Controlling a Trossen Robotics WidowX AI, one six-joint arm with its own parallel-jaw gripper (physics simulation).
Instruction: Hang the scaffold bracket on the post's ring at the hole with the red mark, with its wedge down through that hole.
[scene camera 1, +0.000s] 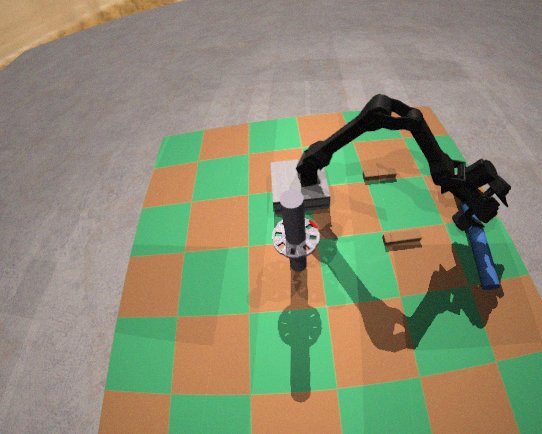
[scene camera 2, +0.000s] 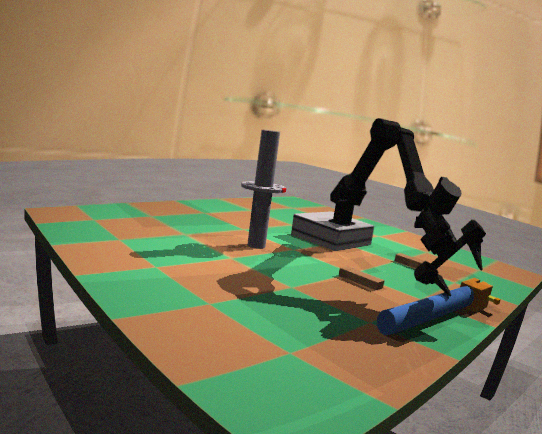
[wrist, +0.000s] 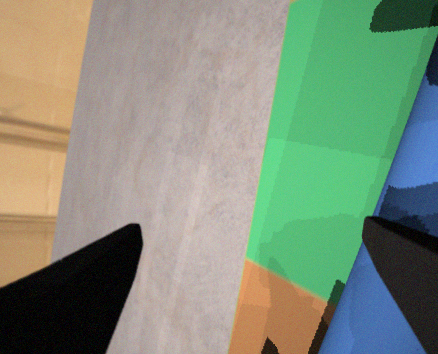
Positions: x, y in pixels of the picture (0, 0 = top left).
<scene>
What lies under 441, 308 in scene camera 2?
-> A scaffold bracket.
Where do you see a brown bars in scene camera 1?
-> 414, 235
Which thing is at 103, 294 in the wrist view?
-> My gripper.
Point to my gripper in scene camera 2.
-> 465, 283
</scene>
